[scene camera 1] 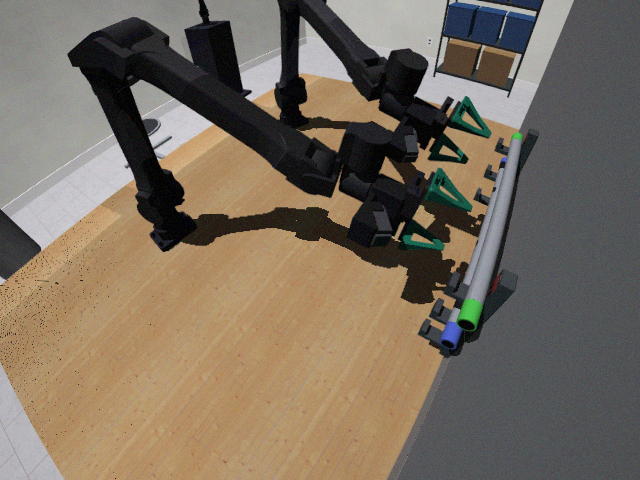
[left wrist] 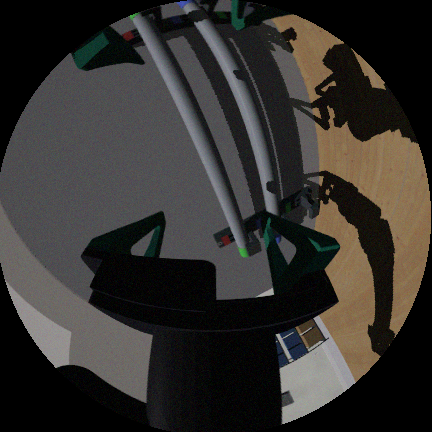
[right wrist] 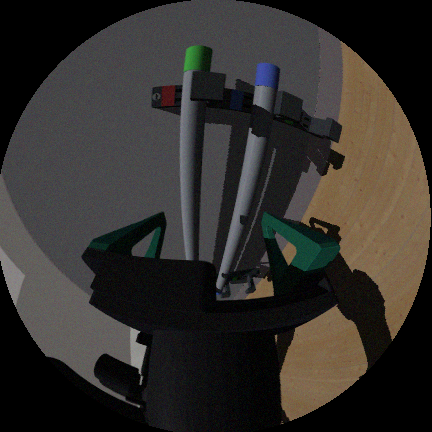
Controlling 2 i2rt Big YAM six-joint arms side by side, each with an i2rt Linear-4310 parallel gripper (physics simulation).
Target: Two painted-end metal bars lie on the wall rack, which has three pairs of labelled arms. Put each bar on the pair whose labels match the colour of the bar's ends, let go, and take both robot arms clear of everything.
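Frame: origin at the left arm's base, x right, y up, z back, level; metres.
Seen in the pictures: left gripper, fingertip midpoint: [scene camera 1: 478, 149] [left wrist: 212, 216]; right gripper, fingertip midpoint: [scene camera 1: 457, 229] [left wrist: 189, 37] [right wrist: 213, 216]; left arm's base at its link origin: [scene camera 1: 291, 123]; right arm's base at its link origin: [scene camera 1: 174, 232].
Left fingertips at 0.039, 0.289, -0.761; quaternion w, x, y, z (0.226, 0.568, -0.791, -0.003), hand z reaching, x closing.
Offsets run from my left fingertips to a thing's top centre, as dx, dy, dz. "spot": to the spot under its first point. Level surfaces: height alone.
The green-ended bar @(+0.054, -0.017, -0.099) [scene camera 1: 495, 232] [left wrist: 195, 130] [right wrist: 191, 160] lies on the rack @(spot: +0.243, +0.017, -0.193) [scene camera 1: 508, 284] [right wrist: 157, 102] beside the red labels [left wrist: 226, 240] [right wrist: 168, 95]. The blue-ended bar @(+0.047, -0.092, -0.096) [scene camera 1: 451, 334] [left wrist: 245, 110] [right wrist: 252, 165] lies between the blue label @(spot: +0.239, -0.077, -0.180) [right wrist: 236, 99] and the green label @(spot: +0.229, -0.152, -0.177) [right wrist: 288, 121], seemingly on the blue-labelled arms. My left gripper [scene camera 1: 478, 148] [left wrist: 212, 216] is open and empty, left of the bars' upper part in the scene view. My right gripper [scene camera 1: 457, 228] [left wrist: 188, 37] [right wrist: 213, 216] is open and empty, left of their lower half. Both stand apart from the bars.
The wooden floor @(dy -0.289) [scene camera 1: 289, 361] runs below both arms, beside the grey wall [scene camera 1: 568, 335] that carries the rack. A shelf unit [scene camera 1: 440, 38] with blue and brown boxes stands at the back right. A dark pedestal [scene camera 1: 217, 56] stands behind the arms.
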